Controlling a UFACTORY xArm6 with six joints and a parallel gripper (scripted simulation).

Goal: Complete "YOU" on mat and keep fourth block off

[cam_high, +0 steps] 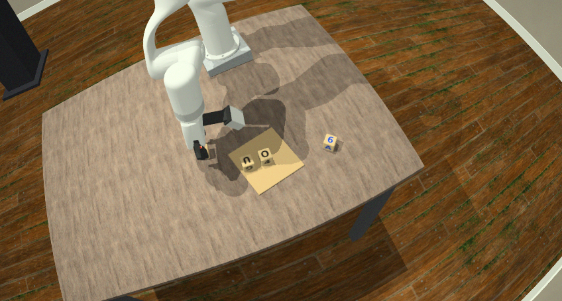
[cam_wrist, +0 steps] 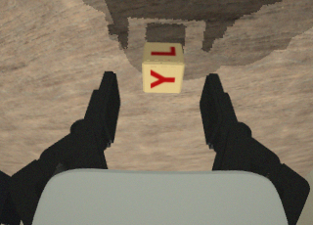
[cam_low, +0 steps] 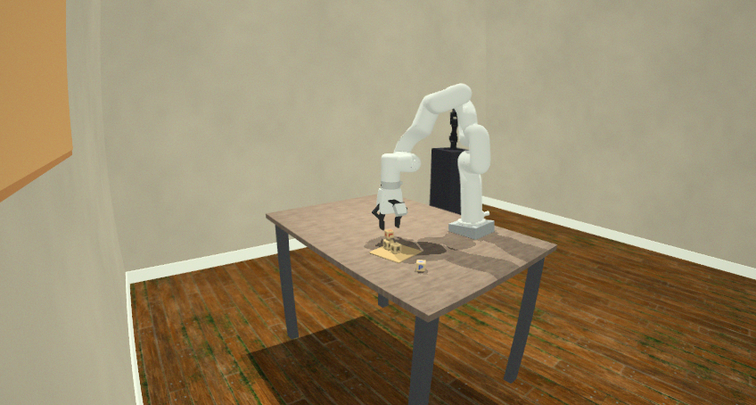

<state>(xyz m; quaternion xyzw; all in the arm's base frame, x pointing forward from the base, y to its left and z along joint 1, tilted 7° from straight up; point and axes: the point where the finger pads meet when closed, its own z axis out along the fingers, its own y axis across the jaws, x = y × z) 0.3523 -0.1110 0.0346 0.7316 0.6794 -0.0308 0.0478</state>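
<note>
My gripper is now 4 cm above the letter block. From my hand the other things lie so: tan mat 15 cm to the left, 6 cm ahead, 5 cm below.
</note>
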